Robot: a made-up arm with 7 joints.
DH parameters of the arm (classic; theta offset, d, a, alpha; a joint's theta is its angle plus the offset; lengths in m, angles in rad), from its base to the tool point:
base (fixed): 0 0.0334 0 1.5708
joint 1: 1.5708 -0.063 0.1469 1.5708
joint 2: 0 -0.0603 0.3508 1.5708
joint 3: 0 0.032 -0.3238 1.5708
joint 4: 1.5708 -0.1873 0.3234 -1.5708
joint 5: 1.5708 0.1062 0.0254 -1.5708
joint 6: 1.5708 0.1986 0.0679 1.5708
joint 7: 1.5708 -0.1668 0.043 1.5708
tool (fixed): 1.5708 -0.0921 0 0
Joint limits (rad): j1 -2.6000..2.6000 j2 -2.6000..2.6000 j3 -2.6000..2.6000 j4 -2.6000..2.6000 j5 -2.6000..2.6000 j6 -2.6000..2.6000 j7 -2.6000..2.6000
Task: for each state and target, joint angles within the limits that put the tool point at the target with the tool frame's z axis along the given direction. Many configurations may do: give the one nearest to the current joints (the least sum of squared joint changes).
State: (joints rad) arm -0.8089 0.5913 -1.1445 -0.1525 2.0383 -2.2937 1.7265
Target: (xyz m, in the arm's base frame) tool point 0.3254 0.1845 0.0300 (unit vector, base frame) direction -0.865 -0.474 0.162
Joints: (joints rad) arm -0.8375 0.2511 -0.4205 0.3482 1.1661 -2.5881 1.2396
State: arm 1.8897 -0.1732 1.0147 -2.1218 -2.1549 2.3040 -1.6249
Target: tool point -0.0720 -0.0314 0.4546 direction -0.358 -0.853 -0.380
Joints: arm 1.0546 0.4249 0.8697 -2.4611 -1.7033 2.2943 -2.4871
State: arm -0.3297 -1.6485 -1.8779 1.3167 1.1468 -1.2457 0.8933
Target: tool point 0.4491 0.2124 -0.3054 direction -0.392 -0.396 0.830
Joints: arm -0.1656 -2.2449 -1.5392 1.0883 1.5570 -1.6916 0.9351
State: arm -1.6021 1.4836 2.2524 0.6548 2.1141 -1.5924 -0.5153
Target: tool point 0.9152 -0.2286 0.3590 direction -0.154 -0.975 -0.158
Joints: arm -1.7101 1.1008 2.1069 0.3791 2.6000 -2.0370 0.0444
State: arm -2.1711 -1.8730 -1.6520 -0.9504 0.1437 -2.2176 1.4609
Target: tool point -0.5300 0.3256 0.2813 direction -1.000 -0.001 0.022
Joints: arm -2.0384 -2.6000 -1.6574 -0.9525 -0.5856 -2.4646 0.5430
